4 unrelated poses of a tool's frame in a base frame.
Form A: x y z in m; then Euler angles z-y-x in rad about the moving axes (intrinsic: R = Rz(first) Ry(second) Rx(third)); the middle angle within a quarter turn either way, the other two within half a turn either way.
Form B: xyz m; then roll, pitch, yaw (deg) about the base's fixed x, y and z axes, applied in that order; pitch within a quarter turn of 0, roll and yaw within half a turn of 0. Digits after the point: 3 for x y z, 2 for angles.
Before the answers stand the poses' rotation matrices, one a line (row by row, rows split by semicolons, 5 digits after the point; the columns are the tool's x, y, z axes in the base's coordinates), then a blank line. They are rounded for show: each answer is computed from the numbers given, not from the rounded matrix.
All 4 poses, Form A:
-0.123, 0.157, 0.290, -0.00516, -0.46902, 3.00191
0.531, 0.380, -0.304, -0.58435, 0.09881, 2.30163
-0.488, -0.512, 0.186, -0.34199, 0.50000, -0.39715
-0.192, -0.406, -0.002, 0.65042, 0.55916, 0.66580
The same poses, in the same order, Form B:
0.89200 -0.06804 0.44689; -0.00460 -0.98992 -0.14154; 0.45201 0.12419 -0.88332
0.83000 -0.30696 -0.46570; -0.54897 -0.59726 -0.58474; -0.09865 0.74099 -0.66423
0.82676 0.13456 0.54622; -0.29431 0.93095 0.21613; -0.47943 -0.33944 0.80928
0.67463 -0.21543 0.70603; 0.51330 0.82427 -0.23897; -0.53047 0.52362 0.66665

-0.123, 0.157, 0.290, 172.00, -26.87, -0.30
0.531, 0.380, -0.304, 131.87, 5.66, -33.48
-0.488, -0.512, 0.186, -22.76, 28.65, -19.59
-0.192, -0.406, -0.002, 38.15, 32.04, 37.27

